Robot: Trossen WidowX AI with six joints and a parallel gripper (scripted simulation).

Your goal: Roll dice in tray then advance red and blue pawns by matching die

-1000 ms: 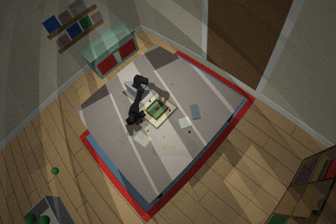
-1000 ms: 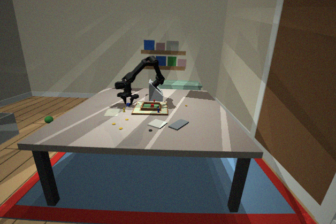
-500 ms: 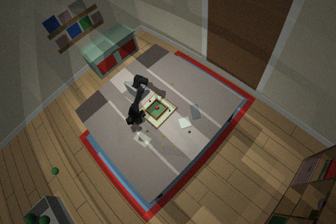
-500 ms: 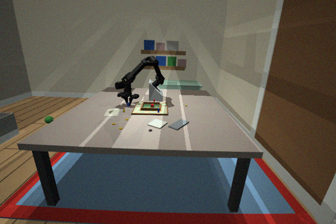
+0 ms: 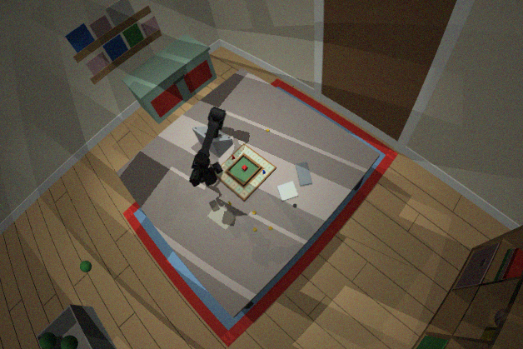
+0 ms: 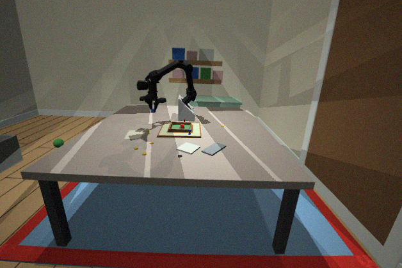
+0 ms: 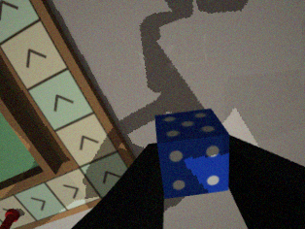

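Now: the red pawn 230 mm to the left of my gripper tip, 100 mm below it and 30 mm behind it. The rest, counted from my gripper tip: black token (460 mm ahead, 170 mm to the left, 120 mm below); then blue pawn (250 mm to the left, 190 mm ahead, 100 mm below); then pale sheet (140 mm ahead, 120 mm to the right, 120 mm below).
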